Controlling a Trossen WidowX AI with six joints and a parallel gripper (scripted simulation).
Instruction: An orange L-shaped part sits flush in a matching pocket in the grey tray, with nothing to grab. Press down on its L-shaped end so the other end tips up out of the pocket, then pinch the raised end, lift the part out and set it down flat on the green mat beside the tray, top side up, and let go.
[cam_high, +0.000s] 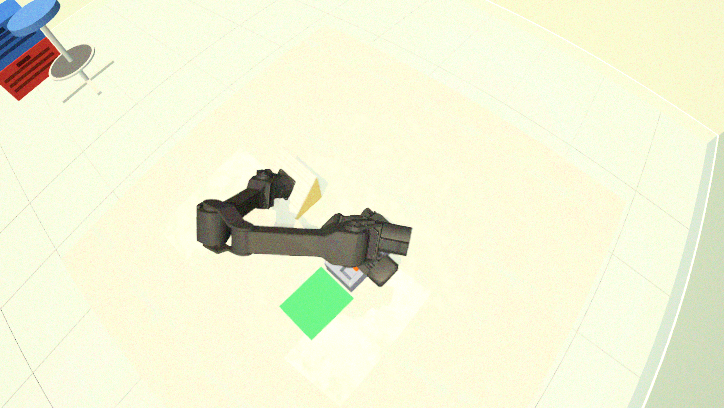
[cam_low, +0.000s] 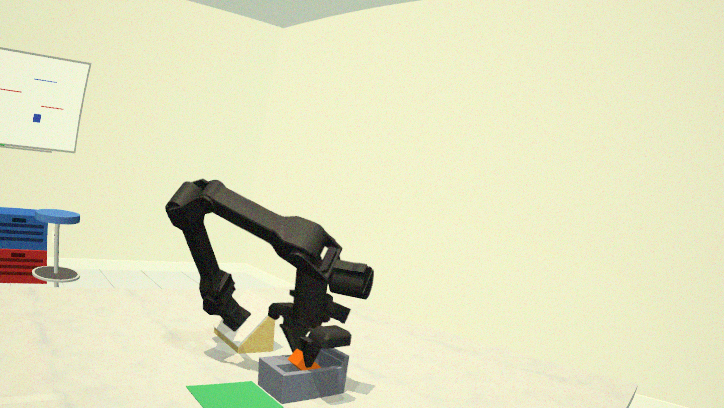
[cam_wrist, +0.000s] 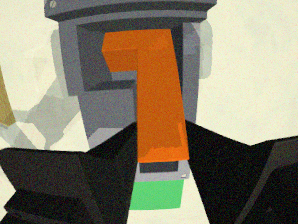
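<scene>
My gripper tip is 14 cm to the left of the green mat, 8 cm above it and 2 cm past it. Also, from my gripper tip: orange L-shaped part 4 cm to the left, 3 cm below, 1 cm behind.
</scene>
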